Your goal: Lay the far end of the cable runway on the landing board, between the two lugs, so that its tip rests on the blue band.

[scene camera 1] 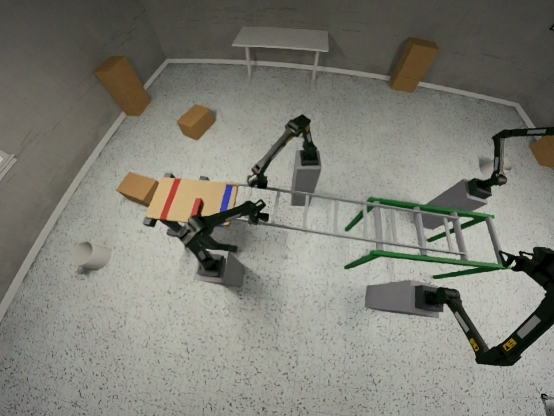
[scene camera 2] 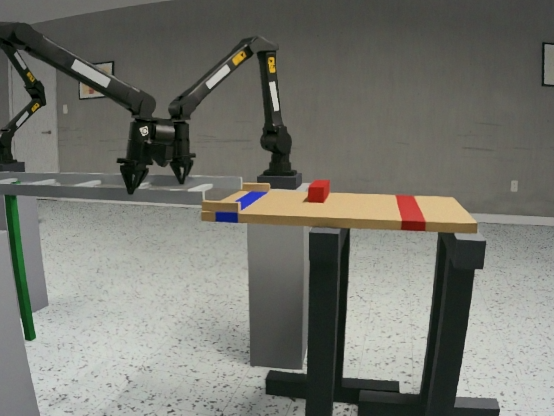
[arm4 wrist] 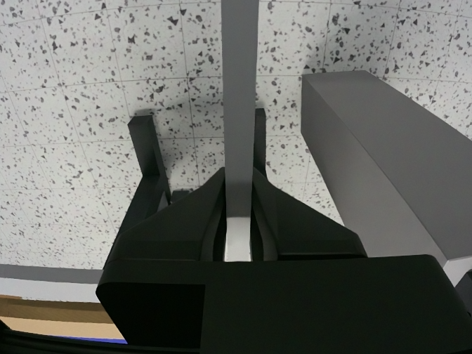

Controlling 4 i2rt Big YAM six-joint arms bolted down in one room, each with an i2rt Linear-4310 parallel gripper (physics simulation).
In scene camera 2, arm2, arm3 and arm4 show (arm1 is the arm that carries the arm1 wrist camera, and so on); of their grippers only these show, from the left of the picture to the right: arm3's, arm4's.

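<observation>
The grey ladder-like cable runway (arm4 wrist: 240, 100) (scene camera 1: 336, 217) (scene camera 2: 75, 191) reaches toward the landing board (scene camera 1: 192, 190) (scene camera 2: 360, 207). In scene camera 2 its tip is at the board's left edge, at about lug height, beside the near lug (scene camera 2: 220, 205) and far lug (scene camera 2: 257, 186), short of the blue band (scene camera 2: 251, 199) (scene camera 1: 226, 198). Arm4's gripper (arm4 wrist: 239, 172) (scene camera 2: 182, 181) is shut on the far rail. Arm3's gripper (scene camera 2: 131, 190) appears shut on the near rail. In scene camera 1, a gripper (scene camera 1: 506, 260) at the right is by the green frame's end. The upper-right arm's gripper is out of view.
A red block (scene camera 2: 318, 191) (scene camera 1: 197, 206) and a red band (scene camera 2: 411, 212) are on the board, which stands on black trestles (scene camera 2: 322, 300). The green frame (scene camera 1: 425, 206) stands under the runway's right part. Grey pedestals (arm4 wrist: 375, 150) (scene camera 1: 306, 180) (scene camera 2: 277, 300) stand nearby. Cardboard boxes (scene camera 1: 137, 189) lie left.
</observation>
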